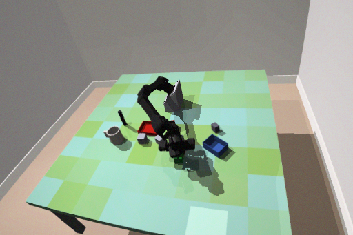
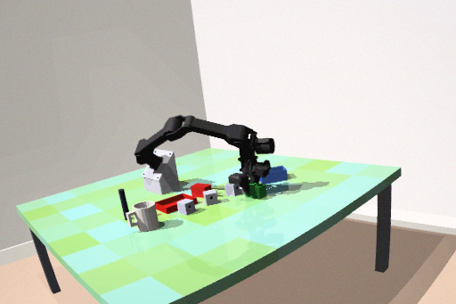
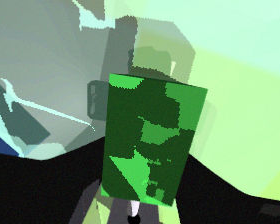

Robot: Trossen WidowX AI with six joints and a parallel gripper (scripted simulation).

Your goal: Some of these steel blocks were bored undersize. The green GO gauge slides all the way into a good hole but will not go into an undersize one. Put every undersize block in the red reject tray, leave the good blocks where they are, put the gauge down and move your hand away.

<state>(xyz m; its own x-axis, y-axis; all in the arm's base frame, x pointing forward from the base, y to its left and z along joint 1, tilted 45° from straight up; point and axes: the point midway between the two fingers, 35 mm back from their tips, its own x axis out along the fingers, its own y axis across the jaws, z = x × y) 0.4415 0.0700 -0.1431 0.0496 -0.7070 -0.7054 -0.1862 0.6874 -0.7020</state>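
My gripper tip is now 9 cm past the steel block, 2 cm to the left of it and 1 cm below it. Also, from my gripper tip: green GO gauge: 2 cm above, 1 cm behind; blue tray: 18 cm to the left, 7 cm behind; darker grey block: 21 cm behind, 17 cm to the left, 1 cm above.
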